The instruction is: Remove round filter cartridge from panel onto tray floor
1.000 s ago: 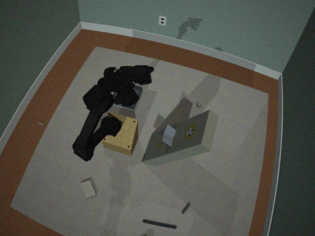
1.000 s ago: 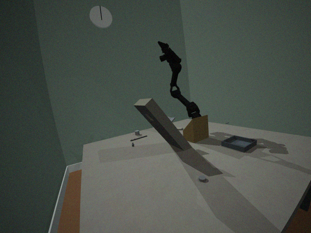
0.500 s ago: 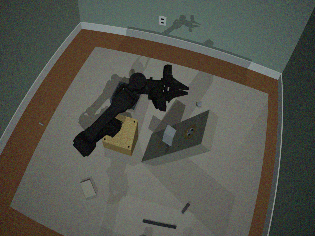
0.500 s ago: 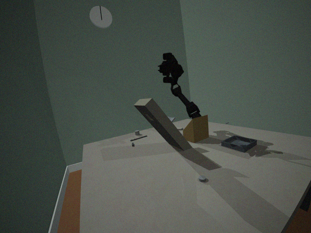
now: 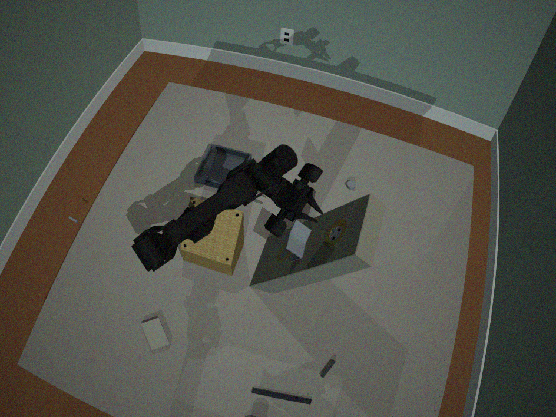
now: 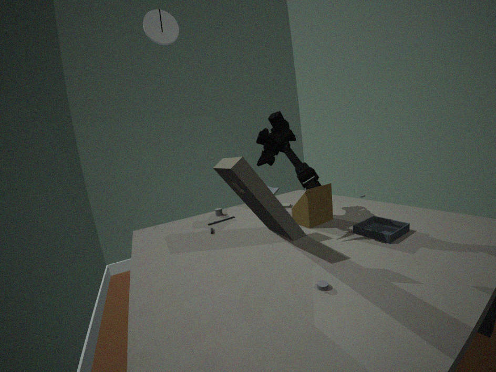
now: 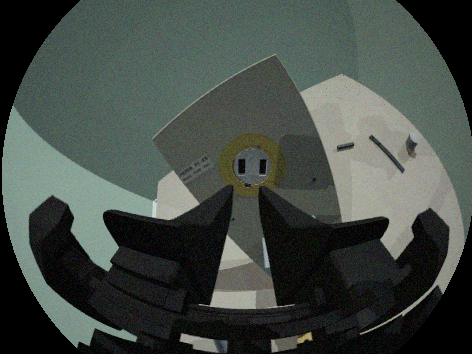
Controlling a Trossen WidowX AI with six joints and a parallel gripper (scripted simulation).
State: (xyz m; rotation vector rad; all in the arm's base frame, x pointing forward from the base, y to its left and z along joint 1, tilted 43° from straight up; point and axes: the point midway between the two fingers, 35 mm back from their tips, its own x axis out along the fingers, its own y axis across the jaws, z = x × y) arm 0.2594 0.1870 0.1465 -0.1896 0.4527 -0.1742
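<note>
Right now the round filter cartridge is 60 mm ahead of my gripper tip and 50 mm below it. The rest, counted from my gripper tip: blue-grey tray (400 mm behind, 230 mm to the left, 310 mm below); then white block (310 mm behind, 390 mm to the right, 320 mm below); then short dark bar (180 mm ahead, 260 mm to the right, 320 mm below).
</note>
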